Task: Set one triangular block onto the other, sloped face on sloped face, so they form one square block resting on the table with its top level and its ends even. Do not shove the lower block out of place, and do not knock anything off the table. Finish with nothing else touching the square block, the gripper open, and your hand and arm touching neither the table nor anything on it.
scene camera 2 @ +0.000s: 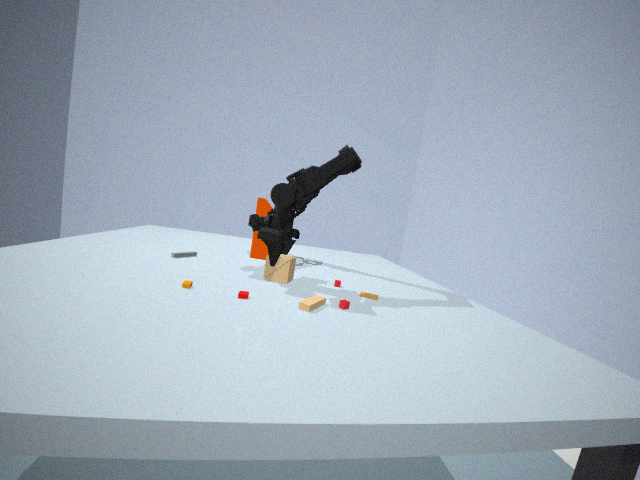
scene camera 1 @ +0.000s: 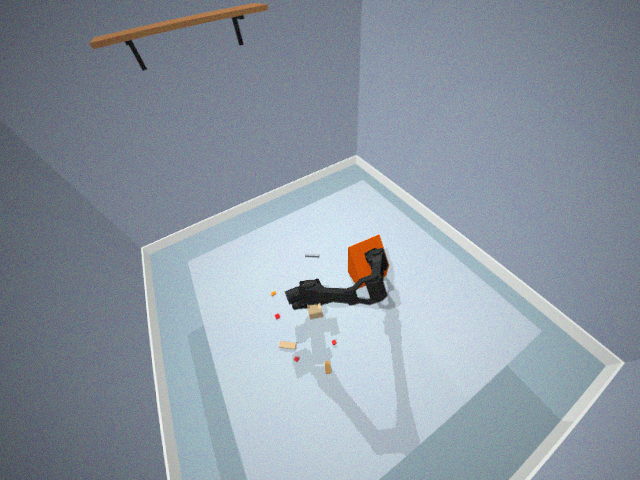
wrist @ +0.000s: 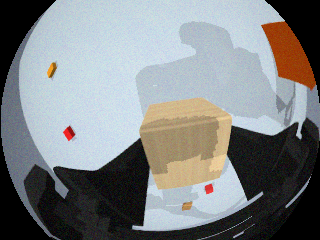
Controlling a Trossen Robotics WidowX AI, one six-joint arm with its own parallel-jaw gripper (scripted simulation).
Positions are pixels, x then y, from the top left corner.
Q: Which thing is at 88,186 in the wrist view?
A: The gripper.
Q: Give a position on a triangular block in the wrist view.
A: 186,142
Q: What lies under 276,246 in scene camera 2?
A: The gripper.
